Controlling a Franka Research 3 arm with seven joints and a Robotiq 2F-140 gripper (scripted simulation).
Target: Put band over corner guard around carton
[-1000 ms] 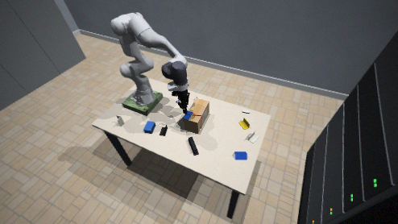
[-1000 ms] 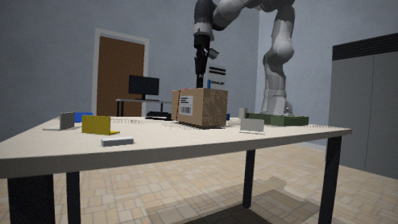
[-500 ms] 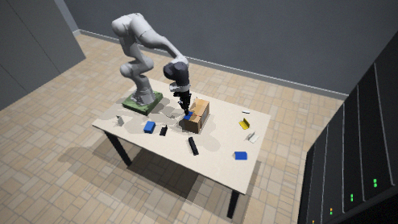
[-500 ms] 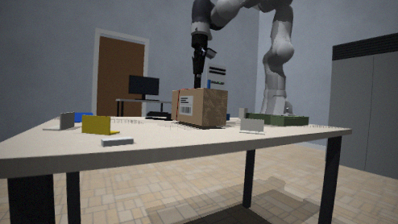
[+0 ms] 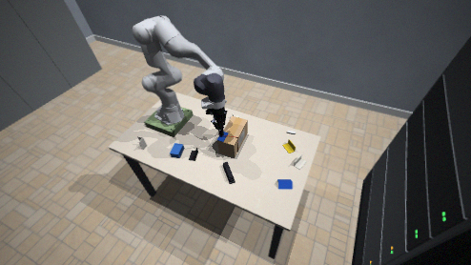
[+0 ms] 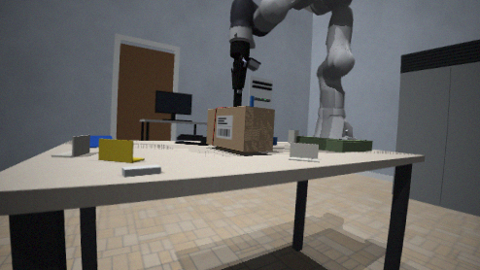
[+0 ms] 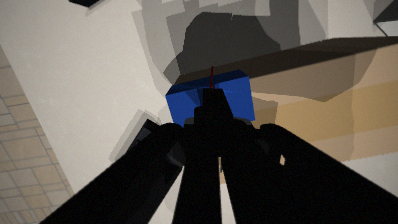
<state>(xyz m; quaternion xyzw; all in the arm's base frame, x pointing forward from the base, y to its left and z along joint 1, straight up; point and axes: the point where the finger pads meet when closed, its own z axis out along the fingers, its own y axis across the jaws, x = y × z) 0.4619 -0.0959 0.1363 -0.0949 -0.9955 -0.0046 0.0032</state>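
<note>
My gripper is now 11 cm above the brown carton, 8 cm to the right of it and 4 cm short of it. Round my hand: yellow angle piece 41 cm ahead, 20 cm to the left, 18 cm below; then white corner guard 49 cm ahead, 18 cm below, 10 cm to the left.
</note>
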